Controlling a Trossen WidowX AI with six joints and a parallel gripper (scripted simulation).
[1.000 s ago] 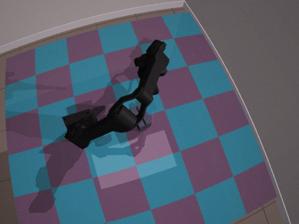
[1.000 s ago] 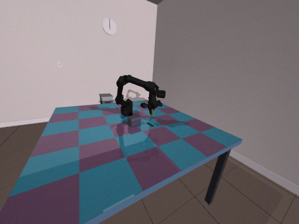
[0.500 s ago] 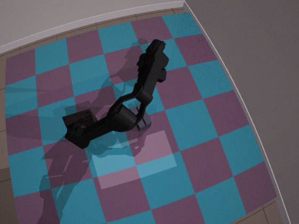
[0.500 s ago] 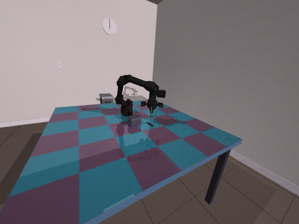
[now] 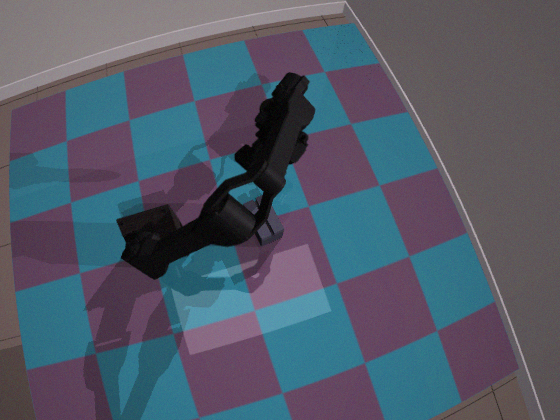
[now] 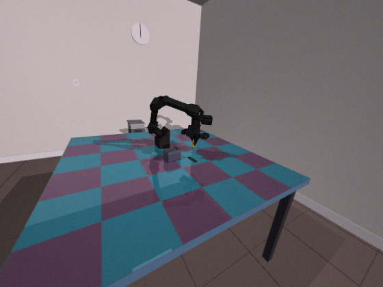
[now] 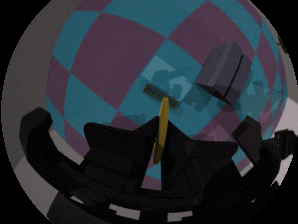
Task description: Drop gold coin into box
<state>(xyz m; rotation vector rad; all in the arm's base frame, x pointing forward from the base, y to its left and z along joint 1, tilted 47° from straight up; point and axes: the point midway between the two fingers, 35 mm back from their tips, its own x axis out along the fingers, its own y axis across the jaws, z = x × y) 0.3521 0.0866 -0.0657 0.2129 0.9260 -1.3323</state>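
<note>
Now: gripper tip 20 mm below the gold coin.
</note>
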